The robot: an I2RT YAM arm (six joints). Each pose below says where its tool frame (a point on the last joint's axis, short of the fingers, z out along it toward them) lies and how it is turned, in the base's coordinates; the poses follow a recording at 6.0 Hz.
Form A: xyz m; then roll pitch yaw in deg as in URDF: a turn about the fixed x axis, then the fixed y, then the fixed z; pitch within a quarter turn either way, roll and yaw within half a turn.
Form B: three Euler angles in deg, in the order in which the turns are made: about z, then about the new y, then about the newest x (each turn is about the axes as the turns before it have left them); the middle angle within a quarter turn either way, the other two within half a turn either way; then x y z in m. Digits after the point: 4 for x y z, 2 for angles.
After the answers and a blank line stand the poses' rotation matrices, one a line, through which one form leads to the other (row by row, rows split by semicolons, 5 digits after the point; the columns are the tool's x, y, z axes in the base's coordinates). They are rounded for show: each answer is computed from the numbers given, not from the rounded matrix.
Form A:
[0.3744 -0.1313 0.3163 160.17 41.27 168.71]
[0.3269 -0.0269 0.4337 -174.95 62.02 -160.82]
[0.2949 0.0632 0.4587 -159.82 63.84 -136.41]
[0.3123 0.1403 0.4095 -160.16 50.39 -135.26]
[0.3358 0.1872 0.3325 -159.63 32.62 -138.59]
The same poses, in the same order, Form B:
[168.71 41.27 160.17 0.3744 -0.1313 0.3163]
[-160.82 62.02 -174.95 0.3269 -0.0269 0.4337]
[-136.41 63.84 -159.82 0.2949 0.0632 0.4587]
[-135.26 50.39 -160.16 0.3123 0.1403 0.4095]
[-138.59 32.62 -159.63 0.3358 0.1872 0.3325]

-0.73707 -0.03526 0.67490; 0.14715 0.96631 0.21119; -0.65961 0.25497 -0.70704
-0.44312 -0.25384 0.85977; -0.15414 0.96636 0.20587; -0.88311 -0.04130 -0.46734
-0.31933 -0.42290 0.84805; -0.30398 0.89332 0.33102; -0.89757 -0.15209 -0.41382
-0.45286 -0.47639 0.75364; -0.44877 0.85219 0.26902; -0.77040 -0.21638 -0.59972
-0.63169 -0.47935 0.60925; -0.55711 0.82721 0.07320; -0.53906 -0.29318 -0.78959

